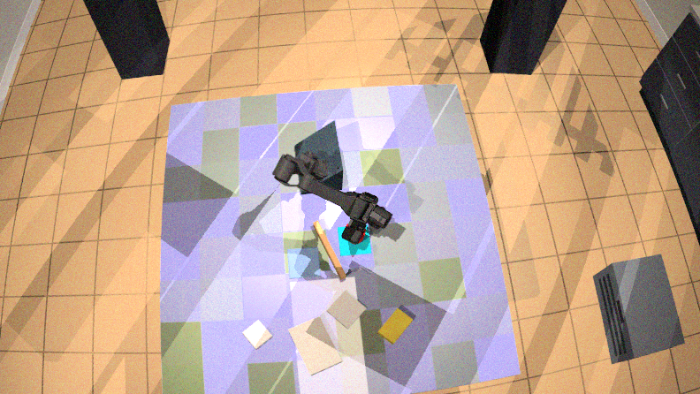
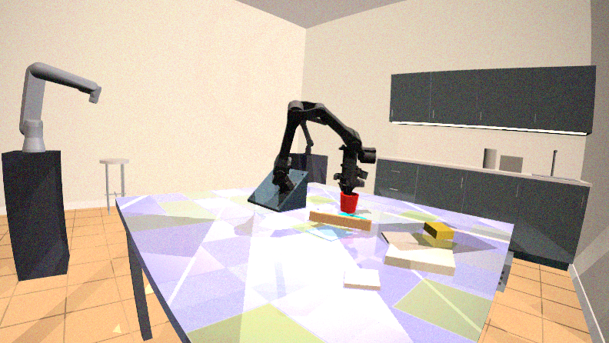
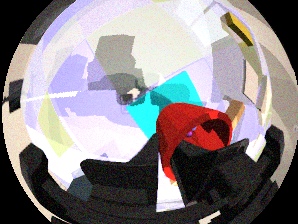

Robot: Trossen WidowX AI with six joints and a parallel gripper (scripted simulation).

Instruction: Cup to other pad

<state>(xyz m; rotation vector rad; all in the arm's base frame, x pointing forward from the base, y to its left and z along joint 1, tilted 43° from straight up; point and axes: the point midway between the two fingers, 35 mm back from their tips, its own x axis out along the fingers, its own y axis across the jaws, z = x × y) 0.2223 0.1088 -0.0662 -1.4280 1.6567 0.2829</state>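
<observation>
Now: the cup 3 cm ahead of my gripper tip and 2 cm to the right of it. Round my gripper tip: wooden stick (7 cm ahead, 11 cm to the right, 6 cm below); then cyan pad (3 cm ahead, 2 cm to the right, 7 cm below).
</observation>
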